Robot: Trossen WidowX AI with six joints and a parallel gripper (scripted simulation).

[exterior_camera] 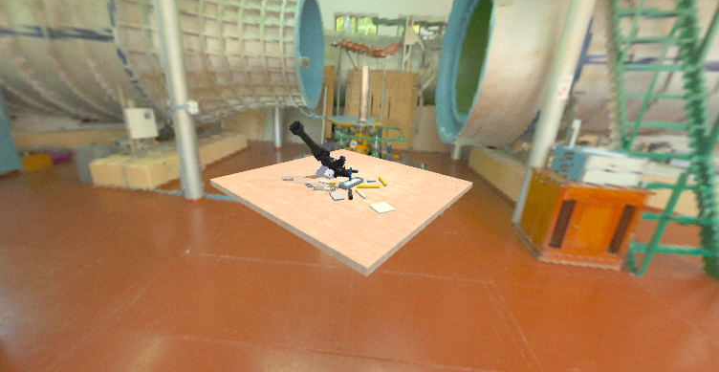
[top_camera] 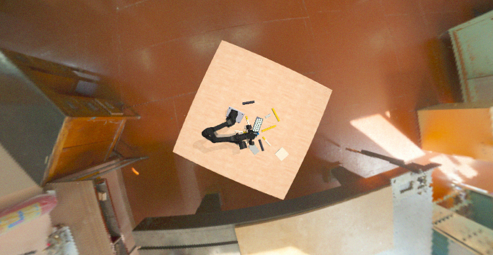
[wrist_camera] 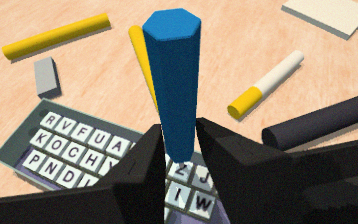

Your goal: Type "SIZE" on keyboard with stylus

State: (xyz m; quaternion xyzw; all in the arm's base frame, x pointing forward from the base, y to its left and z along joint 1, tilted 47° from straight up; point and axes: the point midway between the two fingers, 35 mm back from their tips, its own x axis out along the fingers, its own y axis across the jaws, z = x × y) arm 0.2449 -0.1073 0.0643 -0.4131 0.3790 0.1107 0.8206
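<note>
Now: the blue stylus 20 mm below my gripper tip. From my gripper tip the other things lie so: I key: 20 mm behind, 60 mm below; Z key: 60 mm below; grey pad: 30 mm ahead, 170 mm to the right, 70 mm below.
</note>
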